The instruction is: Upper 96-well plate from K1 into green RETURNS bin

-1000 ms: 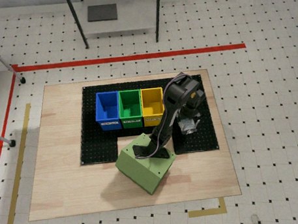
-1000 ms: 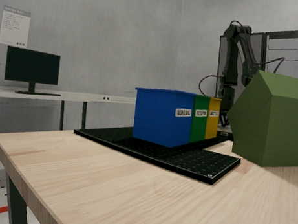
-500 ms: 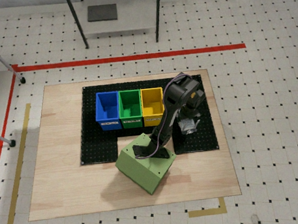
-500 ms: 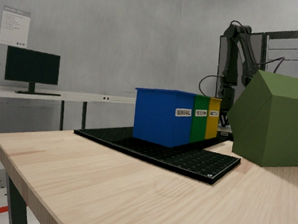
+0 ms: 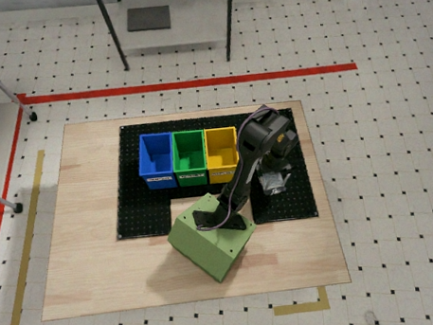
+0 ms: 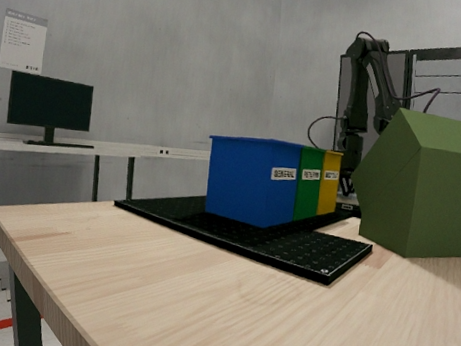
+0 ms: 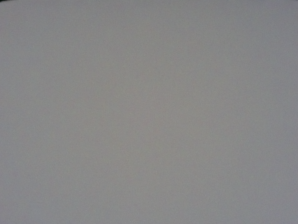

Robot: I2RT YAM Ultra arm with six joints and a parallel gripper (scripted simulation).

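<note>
Right now the clear 96-well plate is 1 cm below my hand. From my hand the other things lie so: green returns bin (31 cm to the left, 16 cm ahead, 4 cm above); yellow bin (18 cm to the left, 12 cm ahead, 4 cm above); blue bin (43 cm to the left, 19 cm ahead, 4 cm above).
</note>
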